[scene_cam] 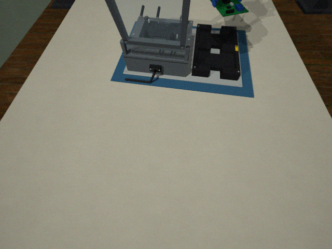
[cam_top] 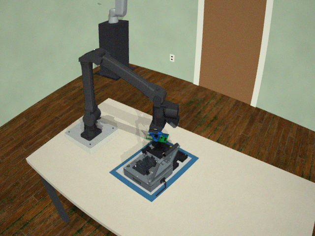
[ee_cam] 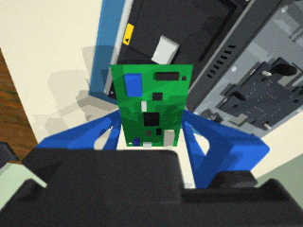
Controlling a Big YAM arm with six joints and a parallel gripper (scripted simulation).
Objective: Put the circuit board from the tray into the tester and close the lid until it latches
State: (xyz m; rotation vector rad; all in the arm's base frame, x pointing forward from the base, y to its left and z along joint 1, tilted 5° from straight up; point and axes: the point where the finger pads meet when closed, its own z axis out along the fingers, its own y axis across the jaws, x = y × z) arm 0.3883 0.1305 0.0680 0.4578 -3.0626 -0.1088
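Right now my hand is right at the green circuit board. Also, from my hand: tester lid: 19 cm to the right, 16 cm ahead, 6 cm above.
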